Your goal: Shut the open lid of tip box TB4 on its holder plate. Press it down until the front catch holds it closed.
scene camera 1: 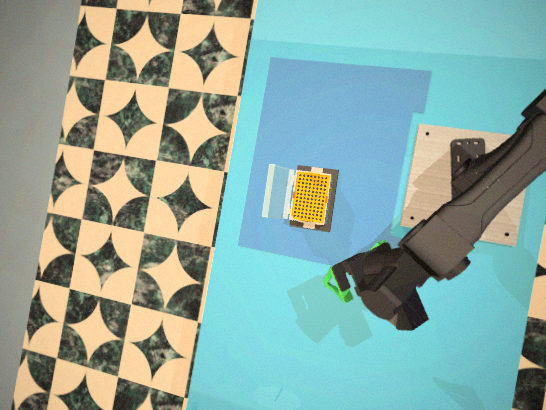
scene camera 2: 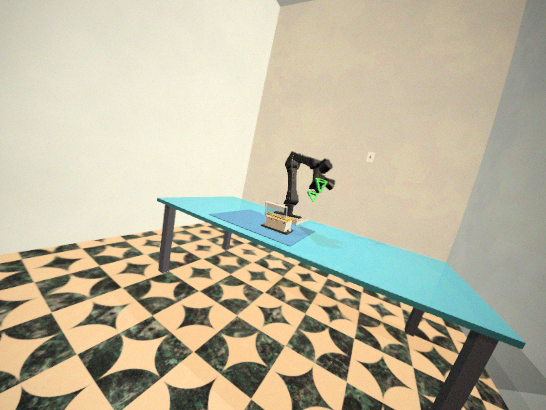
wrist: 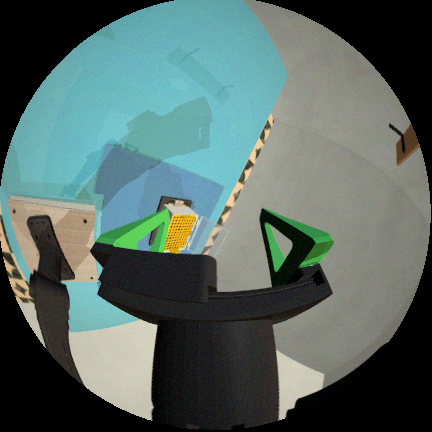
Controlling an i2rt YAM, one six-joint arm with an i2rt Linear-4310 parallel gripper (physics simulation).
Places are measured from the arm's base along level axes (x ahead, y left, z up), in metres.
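Pixels of known places: gripper, fingertip midpoint: (scene camera 1: 342, 273) (scene camera 2: 316, 197) (wrist: 214, 213); arm's base at its link origin: (scene camera 1: 468, 182) (scene camera 2: 287, 215) (wrist: 51, 252).
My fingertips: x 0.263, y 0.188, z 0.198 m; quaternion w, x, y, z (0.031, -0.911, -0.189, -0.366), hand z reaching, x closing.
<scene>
Ahead of a thing's pixels: the offset from my fingertips to its middle. "spot": to the spot under its first point. Level surfaces: height alone.
The tip box {dz -0.149, dx +0.091, dy -0.159 m} (scene camera 1: 311, 197) (scene camera 2: 280, 223) (wrist: 180, 232), with a yellow top full of dark holes, stands on its dark holder plate (scene camera 1: 334, 196) (wrist: 186, 202). Its clear lid {spot: dz -0.127, dx +0.157, dy -0.170 m} (scene camera 1: 280, 192) (scene camera 2: 276, 209) (wrist: 216, 240) is open. It stands up from the hinge side, which is the box's left side in scene camera 1. No TB4 label is readable, and I cannot make out the catch. My gripper (scene camera 1: 357, 265) (scene camera 2: 317, 190) (wrist: 214, 213) has green fingers, is open and empty, and hangs high above the table, below and right of the box in scene camera 1, touching neither box nor lid.
A blue mat {dz -0.213 m} (scene camera 1: 345, 100) (scene camera 2: 225, 215) (wrist: 120, 170) lies under the holder plate on the turquoise table {dz -0.217 m} (scene camera 1: 440, 360) (scene camera 2: 380, 265) (wrist: 125, 65). A wooden base board (scene camera 1: 417, 175) (wrist: 82, 240) carries the arm beside the mat. The table edge is beyond the lid side.
</scene>
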